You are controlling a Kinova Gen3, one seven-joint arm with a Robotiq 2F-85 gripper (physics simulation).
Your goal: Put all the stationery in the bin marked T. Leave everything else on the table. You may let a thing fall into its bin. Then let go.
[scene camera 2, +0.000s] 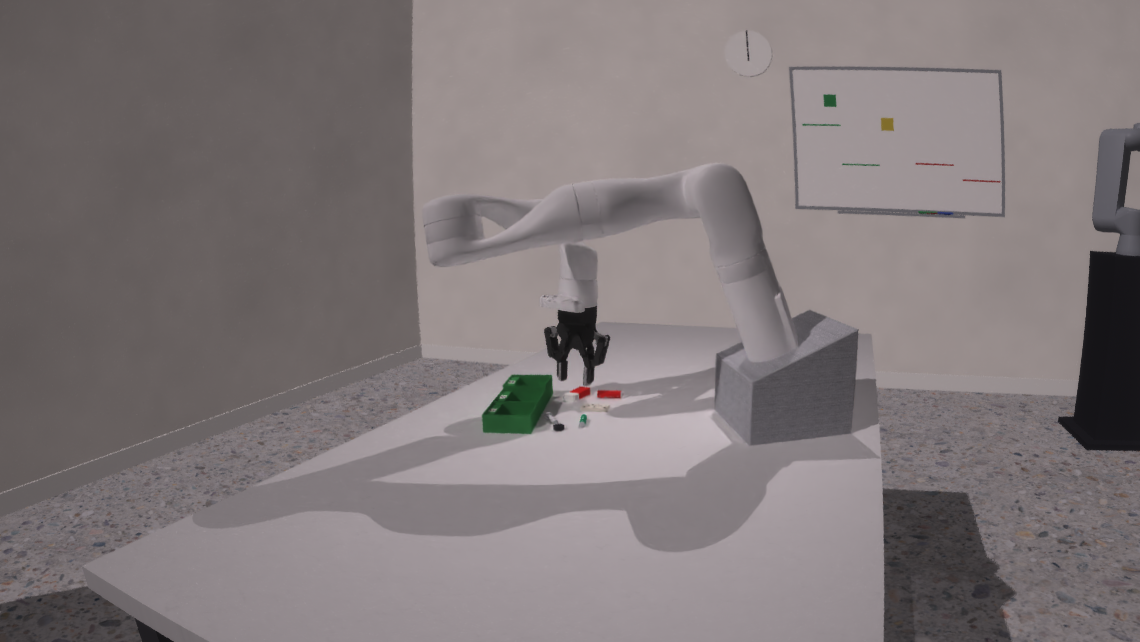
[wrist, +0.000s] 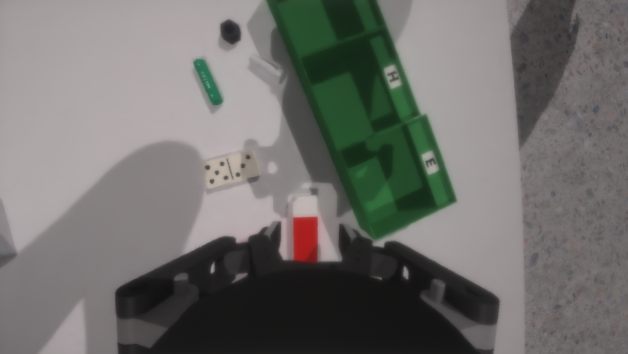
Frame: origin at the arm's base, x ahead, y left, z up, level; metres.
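Where they show: gripper, fingertip midpoint: (scene camera 2: 574, 382) (wrist: 310, 233); arm's base, link origin: (scene camera 2: 772, 349).
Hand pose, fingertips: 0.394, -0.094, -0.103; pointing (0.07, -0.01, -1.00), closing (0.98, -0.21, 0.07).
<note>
Each offset is from my fingertips to the centre of the thing, as dx, dy, dz. "pt": to the spot under its first point. Level surfaces: height alone.
A red and white block @[-0.003, -0.002, -0.024] (wrist: 305, 239) (scene camera 2: 580, 392), like an eraser, lies on the table between and below my fingertips. My gripper (scene camera 2: 575, 379) (wrist: 310, 233) is partly open and empty above it. The green bin tray @[+0.066, +0.117, -0.011] (scene camera 2: 508, 422) (wrist: 336, 150) stands beside it; labels H @[+0.098, +0.124, -0.003] (wrist: 392, 76) and E @[pt +0.116, +0.043, +0.004] (wrist: 429, 162) show in the wrist view. No T label is readable in either view. A second red piece @[-0.068, -0.015, -0.024] (scene camera 2: 608, 393) lies nearby in the scene view. A small pale cylinder @[-0.012, +0.158, -0.025] (wrist: 266, 68) (scene camera 2: 552, 417) lies near the tray; I cannot tell what it is.
A domino @[-0.064, +0.068, -0.027] (wrist: 231, 170) (scene camera 2: 595, 408), a green piece with small lettering @[-0.069, +0.154, -0.026] (wrist: 208, 82) (scene camera 2: 583, 420) and a black nut @[-0.041, +0.196, -0.027] (wrist: 230, 31) (scene camera 2: 558, 427) lie on the table @[dz -0.031] (scene camera 2: 478, 566). The grey robot base (scene camera 2: 801, 398) stands at the right. The tray is near a table edge.
</note>
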